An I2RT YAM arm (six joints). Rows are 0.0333 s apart.
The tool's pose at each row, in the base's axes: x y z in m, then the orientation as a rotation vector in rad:
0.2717 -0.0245 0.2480 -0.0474 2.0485 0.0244
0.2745 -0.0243 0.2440 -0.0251 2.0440 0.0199
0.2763 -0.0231 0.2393 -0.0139 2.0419 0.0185
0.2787 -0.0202 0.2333 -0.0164 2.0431 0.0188
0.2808 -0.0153 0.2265 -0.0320 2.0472 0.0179
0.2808 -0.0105 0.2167 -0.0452 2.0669 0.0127
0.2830 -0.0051 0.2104 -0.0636 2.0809 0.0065
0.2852 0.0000 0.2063 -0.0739 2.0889 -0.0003
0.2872 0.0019 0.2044 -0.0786 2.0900 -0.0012
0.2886 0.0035 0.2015 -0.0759 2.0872 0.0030
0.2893 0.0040 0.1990 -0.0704 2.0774 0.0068
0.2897 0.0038 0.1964 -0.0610 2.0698 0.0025
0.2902 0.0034 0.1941 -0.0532 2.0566 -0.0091
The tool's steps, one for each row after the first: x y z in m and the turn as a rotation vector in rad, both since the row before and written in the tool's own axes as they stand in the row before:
0.0023 0.0001 0.0043 0.0129 -0.0049 0.0138
0.0034 0.0011 0.0038 0.0059 -0.0022 0.0073
0.0043 0.0028 0.0049 -0.0013 0.0012 -0.0016
0.0051 0.0048 0.0051 -0.0061 0.0043 -0.0114
0.0086 0.0048 0.0046 -0.0021 0.0200 -0.0113
0.0043 0.0054 0.0051 -0.0035 0.0144 -0.0155
0.0023 0.0051 0.0041 0.0004 0.0084 -0.0100
0.0006 0.0018 0.0027 -0.0013 0.0012 -0.0037
0.0017 0.0016 0.0027 -0.0018 -0.0030 0.0036
0.0018 0.0005 0.0019 -0.0002 -0.0100 0.0053
0.0021 -0.0002 0.0016 0.0072 -0.0077 0.0047
0.0018 -0.0004 0.0015 0.0118 -0.0131 0.0004

